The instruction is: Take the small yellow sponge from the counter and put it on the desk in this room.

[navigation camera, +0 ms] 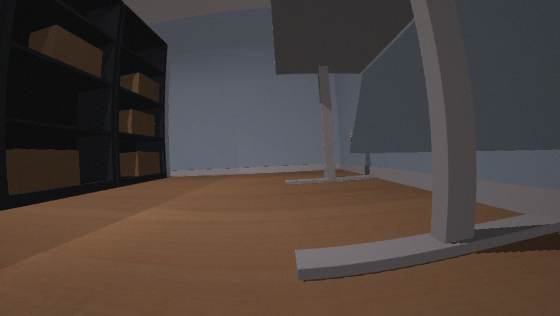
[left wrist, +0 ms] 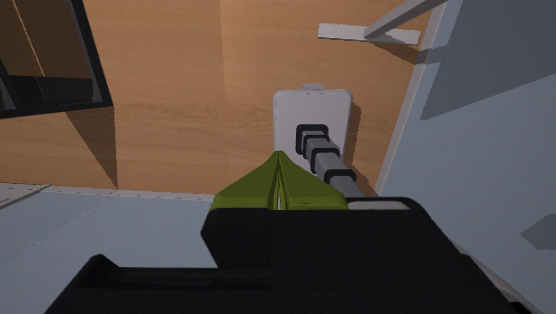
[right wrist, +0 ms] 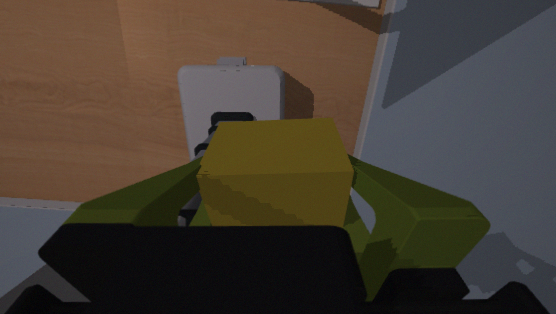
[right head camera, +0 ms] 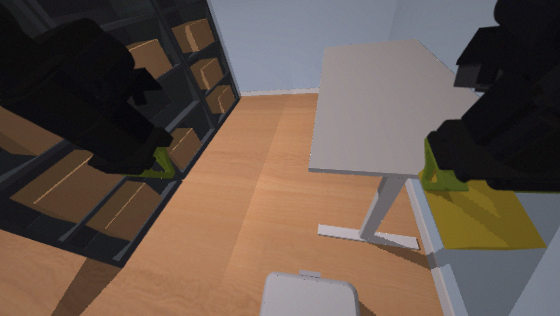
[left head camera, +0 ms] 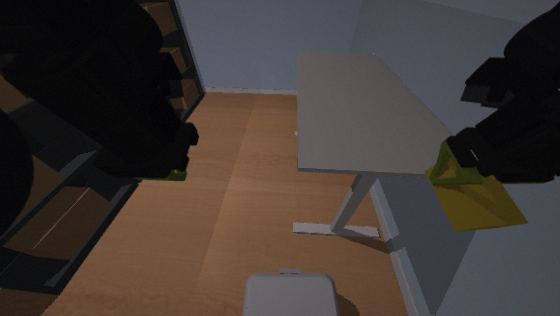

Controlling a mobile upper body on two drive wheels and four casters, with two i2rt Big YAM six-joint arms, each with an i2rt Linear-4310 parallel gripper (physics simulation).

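Frame: origin at the left arm's base, x ahead, y left, z up, level; millimetres.
Seen in the pictures: left gripper, fingertip midpoint: (left wrist: 278, 157) (right head camera: 172, 175) (left head camera: 184, 177); right gripper, fingertip midpoint: (right wrist: 276, 156) (right head camera: 449, 186) (left head camera: 449, 180).
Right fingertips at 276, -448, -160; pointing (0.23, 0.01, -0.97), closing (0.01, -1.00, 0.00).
A point is followed by its place in that frame, as x, y, z.
The yellow sponge (left head camera: 487, 205) {215, -442, -133} (right head camera: 487, 215) {219, -447, -132} (right wrist: 277, 150) {291, -449, -130} is a block held between the green fingers of my right gripper (right wrist: 276, 156) {276, -448, -160}, which is shut on it. In both head cameras the sponge hangs at the right, in front of the wall. The desk (left head camera: 360, 115) {934, -603, -460} (right head camera: 375, 110) {939, -551, -460} has a light grey top and stands ahead, right of the middle; the sponge appears just right of its near edge. In the navigation camera the desk's underside (navigation camera: 340, 40) shows. My left gripper (left wrist: 278, 157) {280, -1, -158} is shut and empty, its fingertips meeting. The counter does not show.
A dark shelf unit (left head camera: 120, 192) (right head camera: 200, 145) (navigation camera: 120, 100) with cardboard boxes stands along the left. Desk legs (left head camera: 352, 205) {648, -621, -934} (navigation camera: 452, 125) {650, -597, -1143} rise from floor bars close ahead. A wall (navigation camera: 240, 100) {3083, 107, -427} is at the back and another along the right. My white base (left head camera: 290, 295) {213, -222, -1150} (left wrist: 290, 107) {215, -78, -1150} shows below.
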